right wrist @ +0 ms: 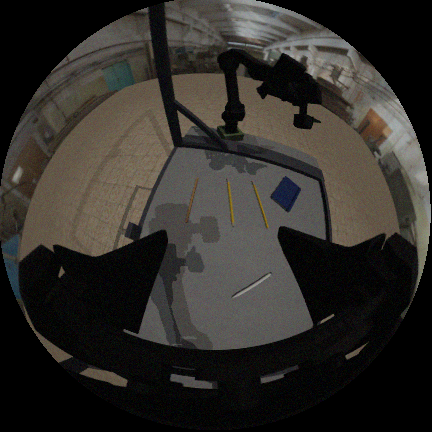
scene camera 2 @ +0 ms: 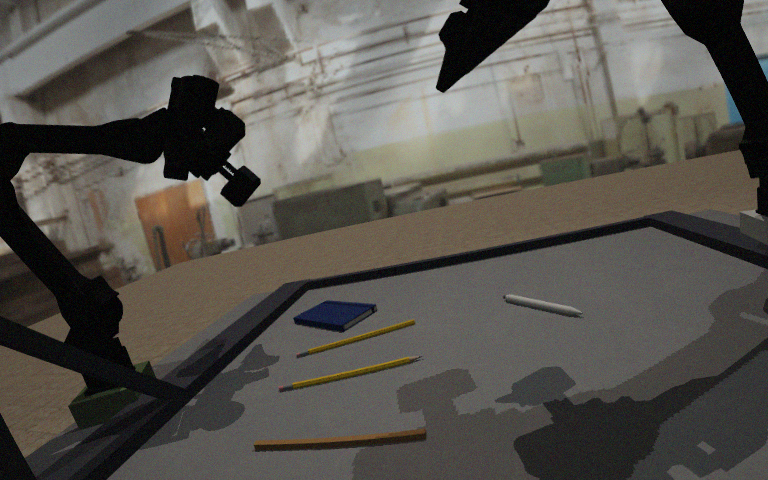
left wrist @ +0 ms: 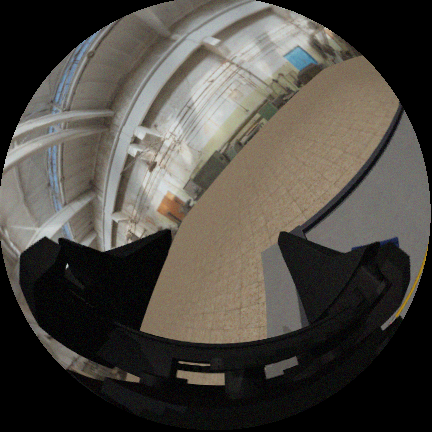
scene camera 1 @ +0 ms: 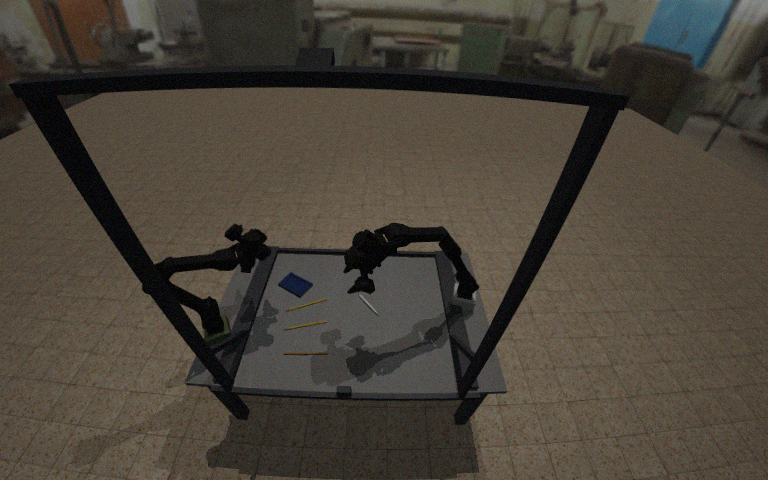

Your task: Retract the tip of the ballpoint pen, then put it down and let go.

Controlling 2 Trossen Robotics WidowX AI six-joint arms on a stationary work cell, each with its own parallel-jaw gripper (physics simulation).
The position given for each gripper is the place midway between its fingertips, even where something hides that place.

The left gripper [scene camera 2: 225, 166] is open, with nothing in its grasp. The right gripper [scene camera 2: 449, 82] is open, holding nothing. A blue notebook [scene camera 2: 334, 315] rests on the table. Further things: a green object [scene camera 2: 87, 411].
The left gripper is seen too in the right wrist view [right wrist: 320, 109] and in the left wrist view [left wrist: 226, 236]. The right gripper also shows in the right wrist view [right wrist: 223, 234] and in scene camera 1 [scene camera 1: 346, 282].
